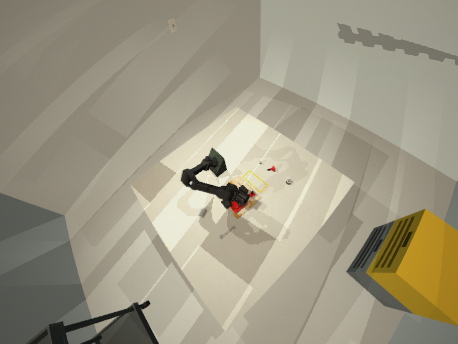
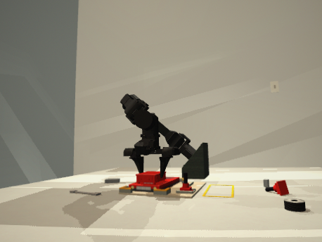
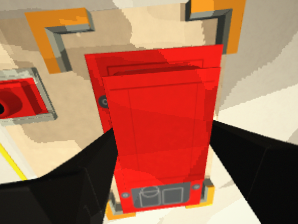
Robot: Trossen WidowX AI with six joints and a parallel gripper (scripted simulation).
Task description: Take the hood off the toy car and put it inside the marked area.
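The black post is 10 mm ahead of my gripper tip, 130 mm to the left of it and 10 mm below it. Also, from my gripper tip: black wheel: 100 mm ahead, 410 mm to the left, 30 mm below; red hood: 10 mm above; grey bar: 130 mm ahead, 170 mm to the right, 40 mm below.
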